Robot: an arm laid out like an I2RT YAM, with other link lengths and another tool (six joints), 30 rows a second.
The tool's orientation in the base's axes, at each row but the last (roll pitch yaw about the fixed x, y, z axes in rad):
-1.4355 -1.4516 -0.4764
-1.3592 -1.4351 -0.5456
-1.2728 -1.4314 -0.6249
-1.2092 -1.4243 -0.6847
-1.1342 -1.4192 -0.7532
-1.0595 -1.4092 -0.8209
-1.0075 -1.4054 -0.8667
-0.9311 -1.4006 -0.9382
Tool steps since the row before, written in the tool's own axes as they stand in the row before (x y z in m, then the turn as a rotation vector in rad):
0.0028 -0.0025 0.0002 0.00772 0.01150 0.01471
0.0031 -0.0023 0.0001 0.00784 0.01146 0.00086
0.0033 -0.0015 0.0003 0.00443 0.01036 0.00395
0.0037 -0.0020 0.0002 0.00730 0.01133 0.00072
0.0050 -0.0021 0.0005 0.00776 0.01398 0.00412
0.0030 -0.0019 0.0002 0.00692 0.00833 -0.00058
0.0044 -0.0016 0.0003 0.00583 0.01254 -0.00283
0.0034 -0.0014 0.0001 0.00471 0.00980 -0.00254
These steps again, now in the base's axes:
-0.0020 0.0009 0.0031 0.01651 0.00963 0.00655
-0.0018 0.0006 0.0034 0.01193 -0.00344 0.00628
-0.0009 0.0005 0.0035 0.01151 0.00010 0.00317
-0.0014 0.0005 0.0039 0.01171 -0.00352 0.00571
-0.0013 0.0006 0.0053 0.01533 -0.00115 0.00602
-0.0014 0.0004 0.0032 0.00845 -0.00383 0.00562
-0.0010 0.0002 0.0046 0.01164 -0.00705 0.00376
-0.0010 0.0000 0.0036 0.00901 -0.00584 0.00305

